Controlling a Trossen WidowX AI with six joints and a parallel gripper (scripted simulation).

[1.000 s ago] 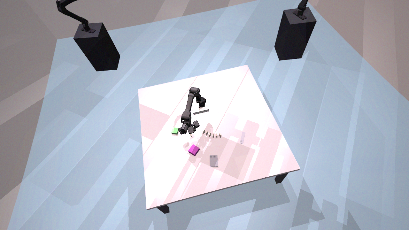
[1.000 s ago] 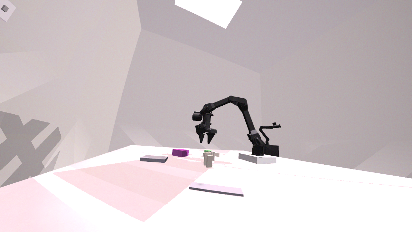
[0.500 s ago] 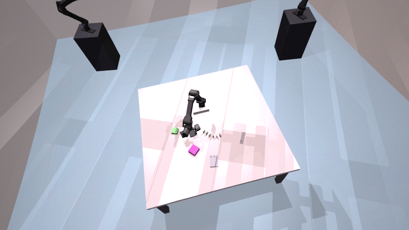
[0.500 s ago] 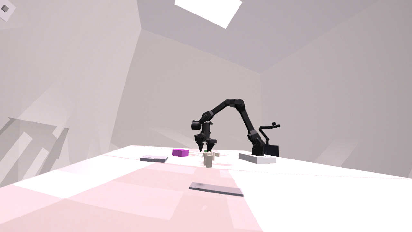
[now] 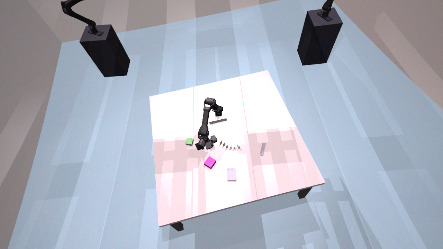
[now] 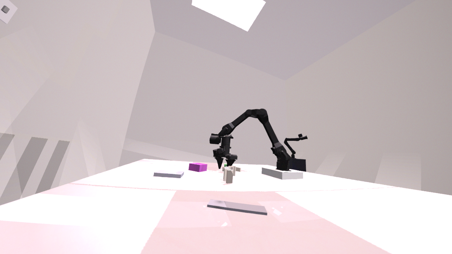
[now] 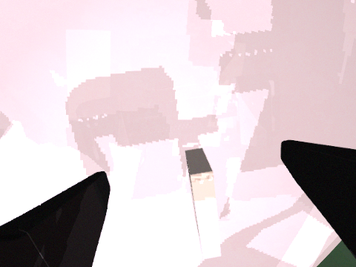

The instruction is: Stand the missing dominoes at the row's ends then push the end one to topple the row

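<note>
The magenta block is 16 cm ahead of my gripper tip, 2 cm to the left of it and 1 cm above it. Also, from my gripper tip: flat plate: 27 cm ahead, 19 cm to the left; then flat strip: 6 cm ahead, 48 cm to the left; then green block: 7 cm behind, 16 cm to the right, 1 cm above.
</note>
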